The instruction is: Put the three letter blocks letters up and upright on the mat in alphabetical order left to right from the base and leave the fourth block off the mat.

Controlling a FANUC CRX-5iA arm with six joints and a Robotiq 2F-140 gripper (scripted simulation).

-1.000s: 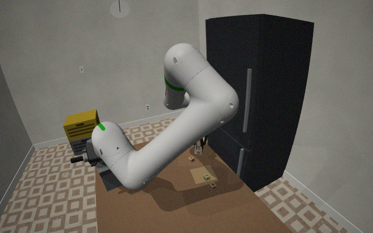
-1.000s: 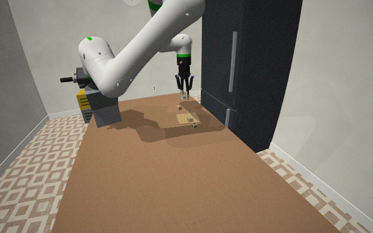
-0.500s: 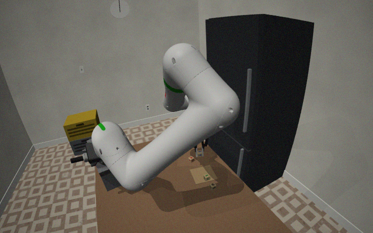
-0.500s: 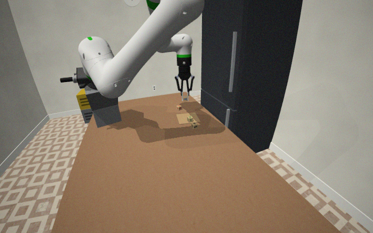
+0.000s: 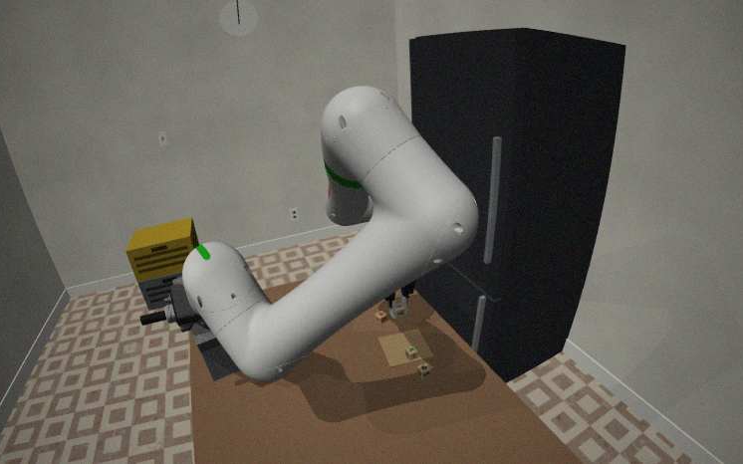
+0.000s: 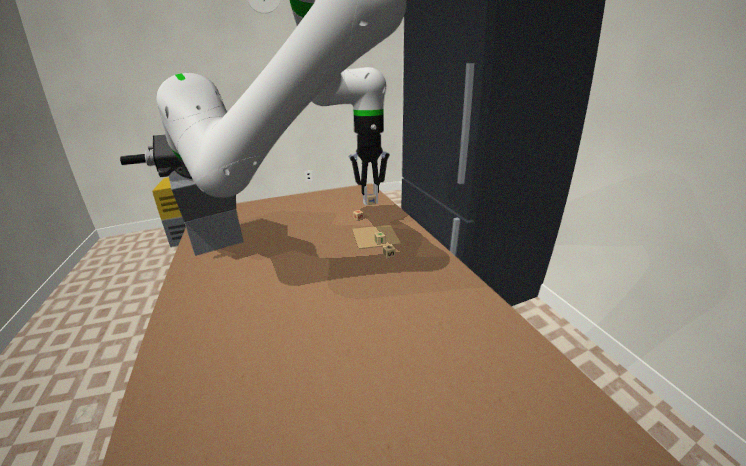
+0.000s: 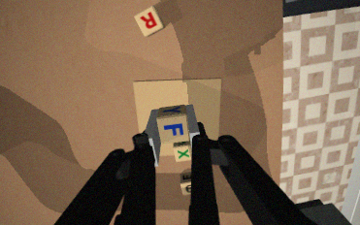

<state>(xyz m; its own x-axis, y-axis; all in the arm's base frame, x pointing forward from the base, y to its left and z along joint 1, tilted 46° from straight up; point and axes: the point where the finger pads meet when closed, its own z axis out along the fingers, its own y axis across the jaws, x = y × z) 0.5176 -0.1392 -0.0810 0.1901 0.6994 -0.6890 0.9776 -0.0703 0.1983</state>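
My hand is 1 cm past the tan mat, 5 cm to the left of it and 14 cm above it. Also, from my hand: R block (11 cm to the left, 12 cm below); F block (2 cm below); X block (2 cm behind, 10 cm to the right, 12 cm below).
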